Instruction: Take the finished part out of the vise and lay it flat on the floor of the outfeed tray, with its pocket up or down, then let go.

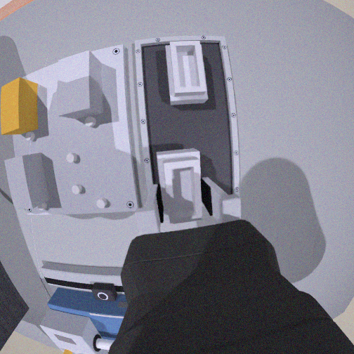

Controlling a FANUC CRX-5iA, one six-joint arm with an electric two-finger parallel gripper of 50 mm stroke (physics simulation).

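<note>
The finished part (196, 175), a pale block with a rectangular pocket facing up, is held between the fingers of my gripper (180, 192). It is over the near half of the outfeed tray (236, 135), which has a dark floor and a pale screwed rim. The gripper is shut on the part, one black pad on each side. Its gap above the tray floor is hard to judge. Another pocketed part (188, 93) lies pocket up at the tray's far end, apart from the held one. The vise (80, 301), with blue body, shows in part at the lower left, partly behind the black gripper body.
Left of the tray is a pale plate (122, 135) with short pegs, grey blocks (80, 85) (25, 182) and a yellow block (20, 106). A white box (65, 337) stands by the vise. A rounded shadow falls on the grey table (295, 100) at the right.
</note>
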